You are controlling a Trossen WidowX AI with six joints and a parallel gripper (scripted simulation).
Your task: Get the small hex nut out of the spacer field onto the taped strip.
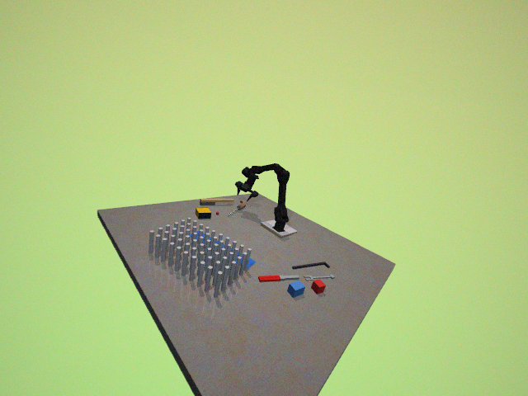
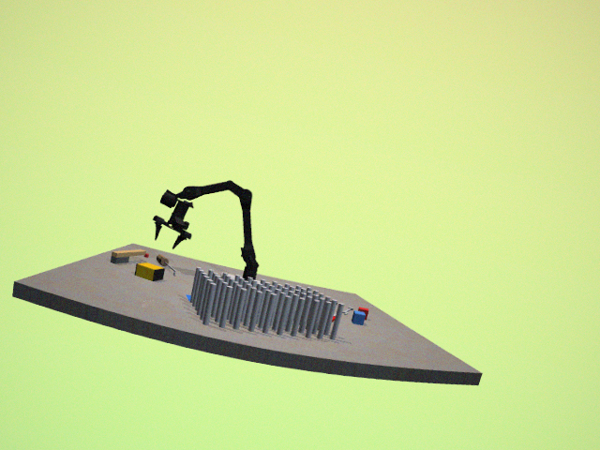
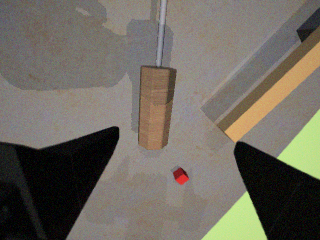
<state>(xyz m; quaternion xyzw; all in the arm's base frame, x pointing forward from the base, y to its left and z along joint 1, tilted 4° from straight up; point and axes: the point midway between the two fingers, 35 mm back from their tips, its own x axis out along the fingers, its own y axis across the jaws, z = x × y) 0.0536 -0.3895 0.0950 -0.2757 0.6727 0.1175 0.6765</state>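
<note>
The brown-handled tool is 9 cm ahead of my gripper tip, 6 cm to the left of it and 7 cm below it. Round my gripper tip: blue taped strip 40 cm ahead, 43 cm to the left, 9 cm below; then yellow block 34 cm ahead, 7 cm to the left, 7 cm below; then hex nut 53 cm ahead, 54 cm to the left, 8 cm below.
</note>
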